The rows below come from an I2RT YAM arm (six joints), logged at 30 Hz.
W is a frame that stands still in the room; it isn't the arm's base.
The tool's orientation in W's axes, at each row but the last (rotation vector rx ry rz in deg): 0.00 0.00 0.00; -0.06 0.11 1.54; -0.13 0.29 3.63; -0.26 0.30 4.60
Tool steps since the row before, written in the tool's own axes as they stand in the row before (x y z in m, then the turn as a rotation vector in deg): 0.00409 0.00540 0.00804 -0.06 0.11 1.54; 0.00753 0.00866 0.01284 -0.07 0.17 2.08; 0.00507 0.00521 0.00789 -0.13 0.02 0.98; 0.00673 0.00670 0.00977 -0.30 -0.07 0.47
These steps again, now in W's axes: 0.00409 0.00540 0.00804 -0.06 0.11 1.54; 0.00732 0.00887 0.01282 -0.07 0.17 2.08; 0.00477 0.00554 0.00785 -0.13 0.01 0.98; 0.00622 0.00726 0.00970 -0.29 -0.09 0.47
